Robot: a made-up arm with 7 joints.
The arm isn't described. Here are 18 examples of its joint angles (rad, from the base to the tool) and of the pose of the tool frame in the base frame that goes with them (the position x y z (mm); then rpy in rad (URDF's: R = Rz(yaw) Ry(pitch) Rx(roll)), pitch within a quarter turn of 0, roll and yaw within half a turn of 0).
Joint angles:
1: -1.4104 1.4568 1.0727 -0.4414 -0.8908 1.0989 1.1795
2: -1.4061 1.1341 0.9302 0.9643 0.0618 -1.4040 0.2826
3: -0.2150 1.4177 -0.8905 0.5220 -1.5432 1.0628 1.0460
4: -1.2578 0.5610 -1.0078 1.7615 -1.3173 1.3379 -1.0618
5: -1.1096 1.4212 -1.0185 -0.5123 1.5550 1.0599 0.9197
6: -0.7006 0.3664 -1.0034 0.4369 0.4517 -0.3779 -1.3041
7: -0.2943 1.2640 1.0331 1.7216 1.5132 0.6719 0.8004
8: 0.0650 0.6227 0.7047 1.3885 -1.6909 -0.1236 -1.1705
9: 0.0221 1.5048 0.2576 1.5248 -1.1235 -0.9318 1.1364
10: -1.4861 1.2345 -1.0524 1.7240 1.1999 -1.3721 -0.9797
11: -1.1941 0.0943 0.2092 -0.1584 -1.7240 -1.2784 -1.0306
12: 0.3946 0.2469 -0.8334 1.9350 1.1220 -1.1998 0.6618
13: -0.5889 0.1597 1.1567 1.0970 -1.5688 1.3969 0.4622
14: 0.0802 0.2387 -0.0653 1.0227 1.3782 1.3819 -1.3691
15: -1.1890 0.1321 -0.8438 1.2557 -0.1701 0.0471 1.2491
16: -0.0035 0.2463 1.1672 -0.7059 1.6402 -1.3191 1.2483
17: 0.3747 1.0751 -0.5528 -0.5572 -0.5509 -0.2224 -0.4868
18: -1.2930 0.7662 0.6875 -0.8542 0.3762 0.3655 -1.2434
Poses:
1: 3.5 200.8 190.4 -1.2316 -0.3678 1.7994
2: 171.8 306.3 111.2 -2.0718 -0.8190 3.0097
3: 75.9 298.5 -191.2 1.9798 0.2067 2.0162
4: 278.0 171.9 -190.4 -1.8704 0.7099 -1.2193
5: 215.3 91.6 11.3 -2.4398 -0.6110 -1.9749
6: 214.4 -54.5 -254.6 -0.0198 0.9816 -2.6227
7: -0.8 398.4 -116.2 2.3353 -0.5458 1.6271
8: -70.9 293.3 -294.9 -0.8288 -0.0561 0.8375
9: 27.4 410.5 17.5 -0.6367 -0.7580 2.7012
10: 229.9 313.5 -24.5 -1.9542 1.0272 2.4053
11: 280.5 54.7 15.1 -3.0351 -0.5191 2.2521
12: -258.0 104.0 -253.5 -0.8376 0.8462 -1.9291
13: 195.7 113.9 -295.8 -2.4285 0.2145 -0.8092
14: -29.2 159.3 -337.8 3.1098 0.2290 2.9658
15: 340.5 -42.6 -212.0 0.7996 -0.4192 0.5375
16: 72.4 172.6 -111.9 2.7045 -0.5546 -1.2529
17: 46.0 100.2 -187.4 -0.2863 0.2682 -1.2819
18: 98.7 132.0 125.4 1.6674 -0.6701 -0.6319
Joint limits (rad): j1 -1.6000..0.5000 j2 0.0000..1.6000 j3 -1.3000..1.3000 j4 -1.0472..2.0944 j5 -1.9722..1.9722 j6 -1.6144..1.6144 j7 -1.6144..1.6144
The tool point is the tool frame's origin. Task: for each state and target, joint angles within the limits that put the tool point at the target. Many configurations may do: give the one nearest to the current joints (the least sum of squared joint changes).
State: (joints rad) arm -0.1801 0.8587 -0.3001 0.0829 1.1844 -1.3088 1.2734
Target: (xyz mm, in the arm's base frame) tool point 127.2 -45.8 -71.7
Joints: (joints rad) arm -0.6639 0.2935 -0.4573 -0.7255 0.9987 -1.2121 1.2734
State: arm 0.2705 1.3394 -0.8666 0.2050 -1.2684 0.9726 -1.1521
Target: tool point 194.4 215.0 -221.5
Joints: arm -0.4652 1.0769 -0.6337 0.4288 -1.1990 0.7641 -1.1521
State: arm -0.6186 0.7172 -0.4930 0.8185 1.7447 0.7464 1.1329
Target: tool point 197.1 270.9 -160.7
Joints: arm -0.3443 1.0341 -0.3764 0.6422 1.7869 0.9621 1.1329
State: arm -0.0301 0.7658 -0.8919 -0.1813 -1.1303 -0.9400 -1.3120
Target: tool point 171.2 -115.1 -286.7
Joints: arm -0.5147 0.0000 -0.9950 0.6419 -1.2439 -0.5433 -1.3120
